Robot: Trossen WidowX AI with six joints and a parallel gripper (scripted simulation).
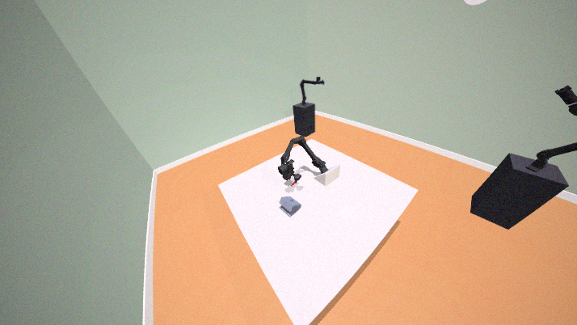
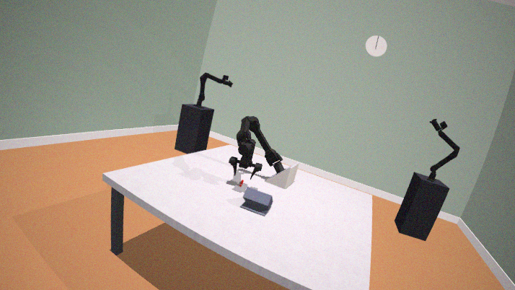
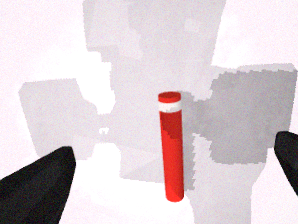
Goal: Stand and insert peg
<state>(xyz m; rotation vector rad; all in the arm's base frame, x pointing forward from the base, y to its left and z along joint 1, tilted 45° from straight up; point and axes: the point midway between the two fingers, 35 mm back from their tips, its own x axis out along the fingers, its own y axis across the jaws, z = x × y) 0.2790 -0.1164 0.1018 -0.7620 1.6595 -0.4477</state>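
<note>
My gripper tip is now 50 mm above the red peg and 10 mm past it. From my gripper tip the other things lie so: sloped panel: 170 mm ahead, 160 mm to the left, 10 mm below.
</note>
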